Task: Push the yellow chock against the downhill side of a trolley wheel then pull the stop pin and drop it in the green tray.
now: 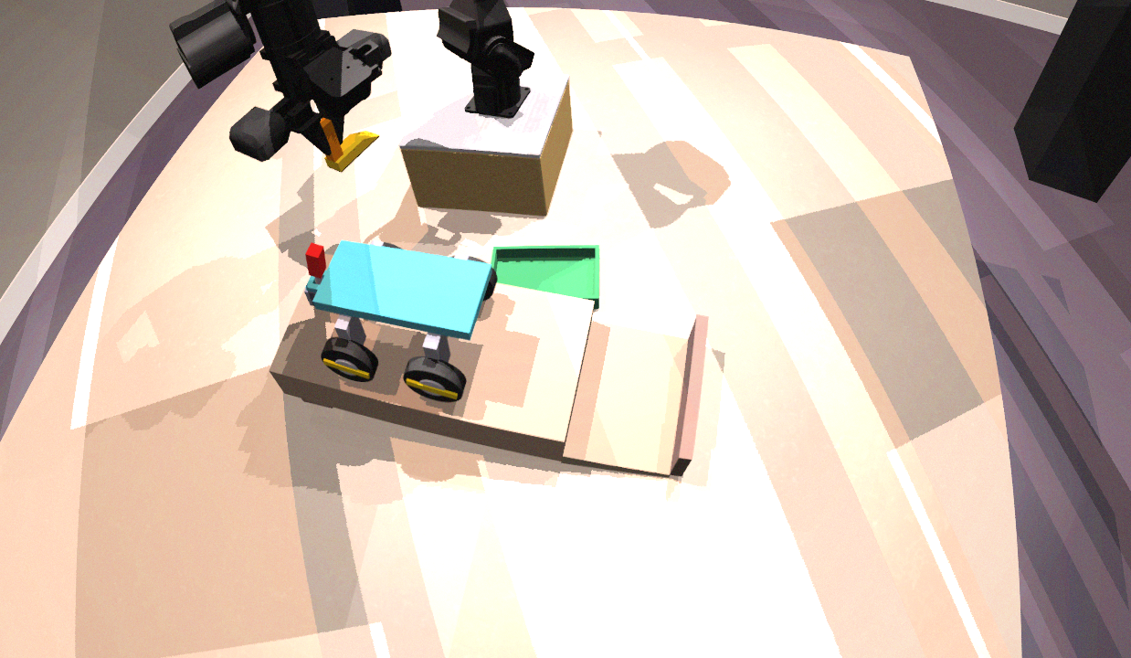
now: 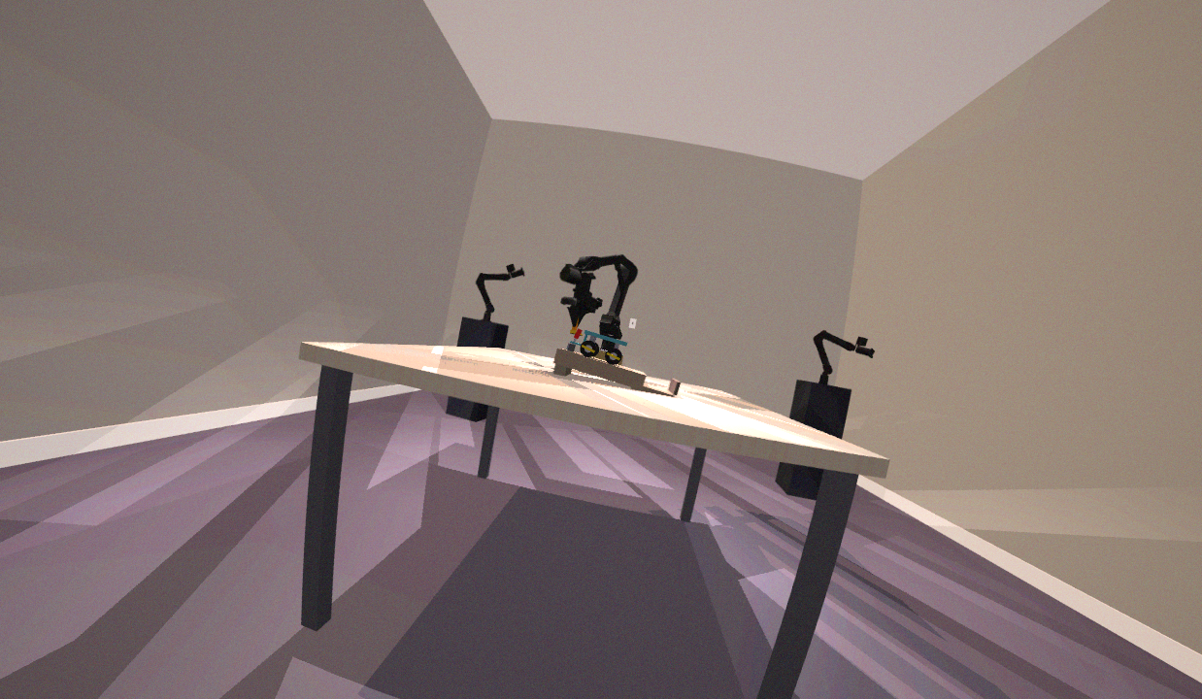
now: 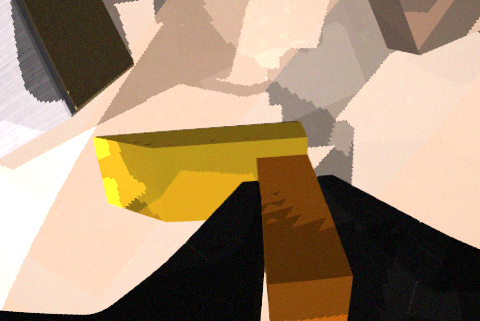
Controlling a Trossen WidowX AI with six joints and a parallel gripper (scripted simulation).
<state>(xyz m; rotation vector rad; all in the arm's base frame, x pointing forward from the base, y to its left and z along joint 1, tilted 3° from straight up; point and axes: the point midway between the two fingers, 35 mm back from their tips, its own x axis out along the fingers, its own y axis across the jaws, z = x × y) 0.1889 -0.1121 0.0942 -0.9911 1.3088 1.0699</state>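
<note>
Right now my gripper tip is 22 cm to the right of the green tray and 18 cm above it. The rest, counted from my gripper tip: yellow chock (2 cm behind, 1 cm below); trolley (15 cm to the left, 13 cm ahead, 6 cm below); red-headed stop pin (13 cm ahead, 5 cm below, 4 cm to the left).
</note>
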